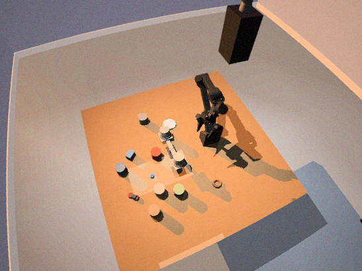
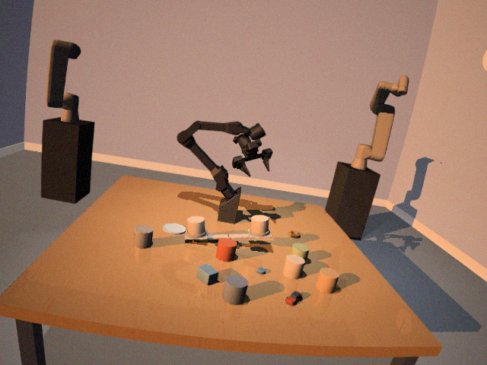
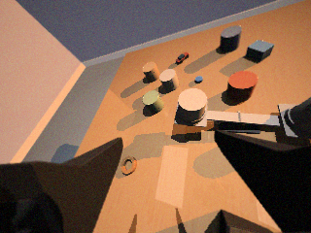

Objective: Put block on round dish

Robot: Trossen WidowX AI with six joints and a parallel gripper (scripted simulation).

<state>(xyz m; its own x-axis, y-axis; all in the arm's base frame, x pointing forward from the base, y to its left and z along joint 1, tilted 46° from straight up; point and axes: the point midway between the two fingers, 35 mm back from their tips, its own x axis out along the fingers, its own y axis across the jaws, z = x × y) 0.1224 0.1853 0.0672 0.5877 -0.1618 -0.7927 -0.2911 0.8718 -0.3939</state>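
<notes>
My gripper tip is 240 mm above the pale green block, 230 mm to the left of it and 160 mm short of it. From my gripper tip the other things lie so: small balance (250 mm below, 160 mm ahead, 100 mm to the right); green cylinder (250 mm below, 230 mm ahead, 180 mm to the left); ring (280 mm below, 230 mm to the left, 40 mm behind).
</notes>
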